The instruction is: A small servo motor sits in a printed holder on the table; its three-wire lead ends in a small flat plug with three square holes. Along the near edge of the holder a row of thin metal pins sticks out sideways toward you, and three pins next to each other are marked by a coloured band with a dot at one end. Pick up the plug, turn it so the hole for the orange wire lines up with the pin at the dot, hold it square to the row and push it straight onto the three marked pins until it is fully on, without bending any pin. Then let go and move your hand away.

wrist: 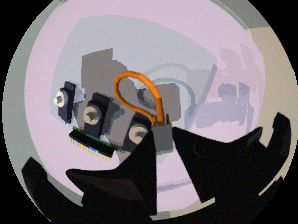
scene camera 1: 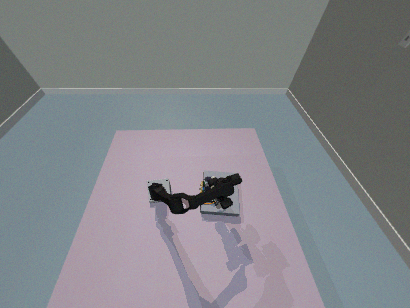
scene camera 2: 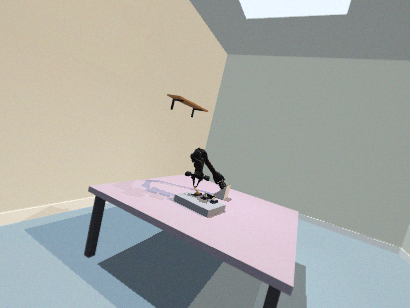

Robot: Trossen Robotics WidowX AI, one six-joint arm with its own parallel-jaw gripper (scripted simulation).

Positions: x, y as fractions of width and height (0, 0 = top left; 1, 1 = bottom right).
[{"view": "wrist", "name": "my gripper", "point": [0.55, 0.60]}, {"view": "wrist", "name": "grey printed holder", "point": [0.33, 0.21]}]
